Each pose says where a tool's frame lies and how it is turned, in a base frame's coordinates. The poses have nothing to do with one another.
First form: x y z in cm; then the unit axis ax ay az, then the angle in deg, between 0 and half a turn.
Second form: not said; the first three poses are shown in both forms.
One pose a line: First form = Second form
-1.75 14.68 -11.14 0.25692 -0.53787 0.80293 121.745 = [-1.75 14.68 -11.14], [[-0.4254 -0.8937 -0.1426], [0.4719 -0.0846 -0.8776], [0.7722 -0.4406 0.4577]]
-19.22 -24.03 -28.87 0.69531 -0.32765 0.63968 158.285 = [-19.22 -24.03 -28.87], [[0.0036 -0.6761 0.7368], [-0.2028 -0.7219 -0.6616], [0.9792 -0.1471 -0.1397]]
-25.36 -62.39 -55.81 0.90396 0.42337 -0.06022 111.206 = [-25.36 -62.39 -55.81], [[0.7510 0.5773 0.3206], [0.4650 -0.1176 -0.8775], [-0.4688 0.8080 -0.3568]]
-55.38 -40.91 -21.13 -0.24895 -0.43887 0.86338 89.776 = [-55.38 -40.91 -21.13], [[0.0656 -0.7545 -0.6530], [0.9722 0.1958 -0.1285], [0.2248 -0.6264 0.7464]]
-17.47 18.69 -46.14 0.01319 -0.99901 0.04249 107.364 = [-17.47 18.69 -46.14], [[-0.2982 -0.0577 -0.9528], [0.0234 0.9974 -0.0677], [0.9542 -0.0425 -0.2961]]
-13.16 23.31 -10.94 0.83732 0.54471 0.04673 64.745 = [-13.16 23.31 -10.94], [[0.8286 0.2192 0.5151], [0.3038 0.5968 -0.7427], [-0.4702 0.7719 0.4279]]
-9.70 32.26 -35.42 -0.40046 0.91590 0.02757 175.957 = [-9.70 32.26 -35.42], [[-0.6772 -0.7346 0.0425], [-0.7307 0.6781 0.0787], [-0.0866 0.0222 -0.9960]]
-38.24 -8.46 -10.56 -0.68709 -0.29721 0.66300 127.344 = [-38.24 -8.46 -10.56], [[0.1519 -0.1990 -0.9682], [0.8552 -0.4647 0.2297], [-0.4956 -0.8628 0.0996]]
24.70 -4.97 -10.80 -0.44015 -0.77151 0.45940 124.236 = [24.70 -4.97 -10.80], [[-0.2599 0.1508 -0.9538], [0.9104 0.3675 -0.1899], [0.3219 -0.9177 -0.2328]]
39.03 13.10 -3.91 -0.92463 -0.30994 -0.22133 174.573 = [39.03 13.10 -3.91], [[0.7105 0.5928 0.3791], [0.5509 -0.8038 0.2243], [0.4377 0.0494 -0.8978]]
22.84 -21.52 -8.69 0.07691 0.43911 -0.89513 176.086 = [22.84 -21.52 -8.69], [[-0.9859 0.1286 -0.1076], [0.0064 -0.6125 -0.7905], [-0.1675 -0.7800 0.6030]]
